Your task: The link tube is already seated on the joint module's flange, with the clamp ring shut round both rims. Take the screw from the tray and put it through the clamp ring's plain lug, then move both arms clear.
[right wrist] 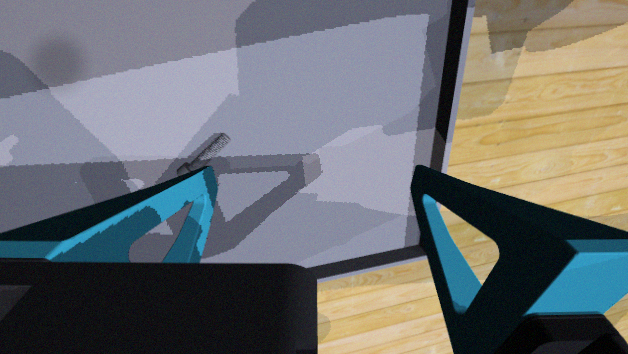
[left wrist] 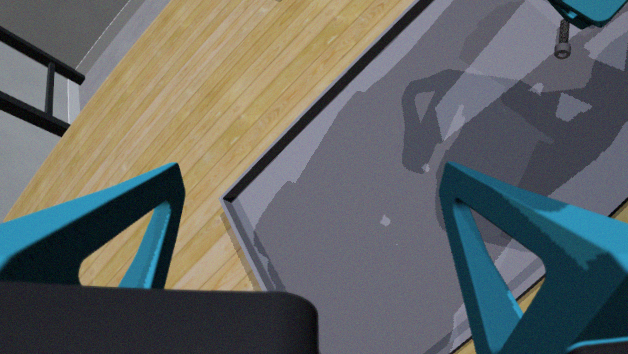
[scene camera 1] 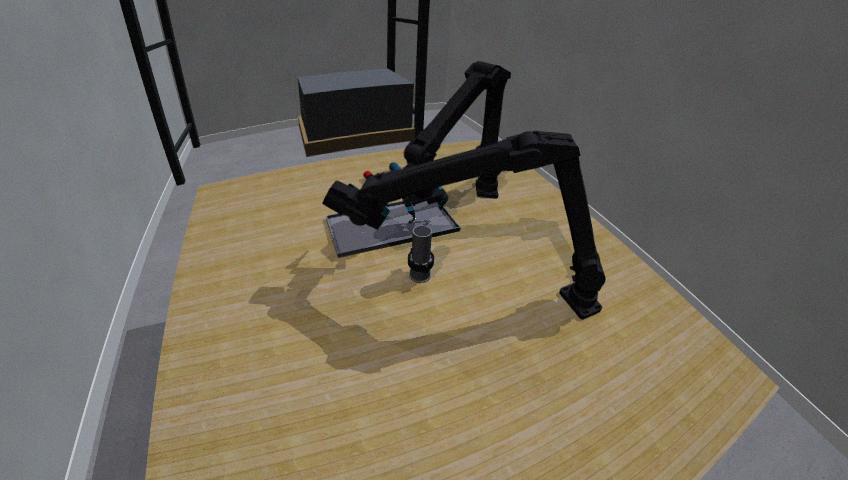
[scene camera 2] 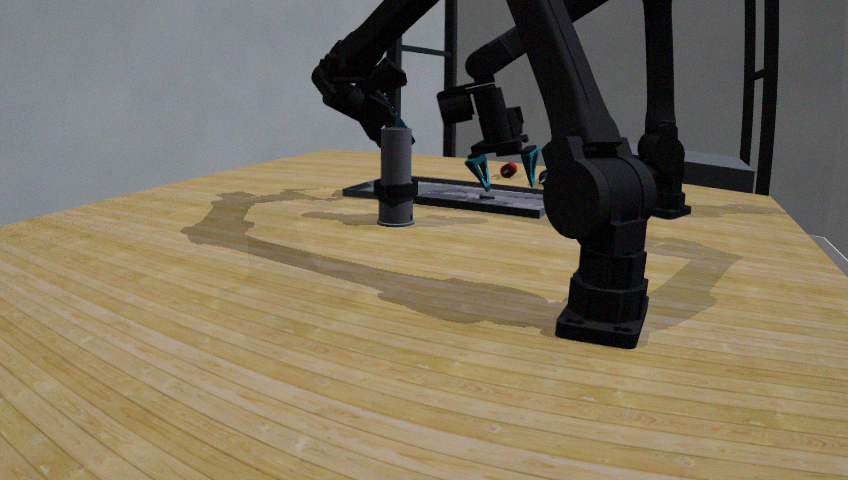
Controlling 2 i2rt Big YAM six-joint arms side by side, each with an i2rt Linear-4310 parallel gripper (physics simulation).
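Pixels of known places: left gripper, fingertip midpoint: (left wrist: 312, 177); right gripper, fingertip midpoint: (right wrist: 313, 176) (scene camera 1: 427, 213) (scene camera 2: 510, 188); left arm's base, link origin: (scene camera 1: 579, 301) (scene camera 2: 604, 321); right arm's base, link origin: (scene camera 1: 486, 190) (scene camera 2: 664, 212).
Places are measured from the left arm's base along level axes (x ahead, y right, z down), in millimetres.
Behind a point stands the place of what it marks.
Note:
The grey screw (scene camera 2: 486, 196) {y 514, x 341, z -10 mm} (left wrist: 562, 49) {y 509, x 352, z -14 mm} (right wrist: 216, 145) {y 524, x 333, z -10 mm} lies in the tray (scene camera 2: 476, 206) {y 419, x 323, z -9 mm} (left wrist: 325, 104) {y 631, x 494, z -6 mm} (right wrist: 452, 65) {y 554, x 208, z -11 mm}. My right gripper (scene camera 2: 510, 187) {y 511, x 289, z -32 mm} (right wrist: 313, 176) {y 511, x 289, z -32 mm} is open and empty above it. In the right wrist view the screw's head is partly behind the picture-left fingertip. My left gripper (left wrist: 312, 177) {y 474, x 511, z -140 mm} is open and empty above the tray's other end. The grey link tube (scene camera 1: 421, 240) {y 241, x 416, z -149 mm} (scene camera 2: 396, 157) {y 242, x 392, z -114 mm} stands upright on the joint module (scene camera 1: 420, 276) {y 237, x 415, z -22 mm} (scene camera 2: 395, 214) {y 238, x 391, z -21 mm}, with the black clamp ring (scene camera 1: 420, 262) (scene camera 2: 396, 191) {y 232, x 386, z -60 mm} round the joint. The plain lug cannot be made out.
A red piece (scene camera 1: 367, 174) {y 858, x 420, z -31 mm} (scene camera 2: 508, 170) {y 830, x 403, z -20 mm} and a blue piece (scene camera 1: 394, 167) {y 872, x 298, z -38 mm} lie behind the tray. My left forearm crosses above the tray in scene camera 1. A dark box (scene camera 1: 357, 110) and black frames (scene camera 1: 421, 59) stand beyond the table.

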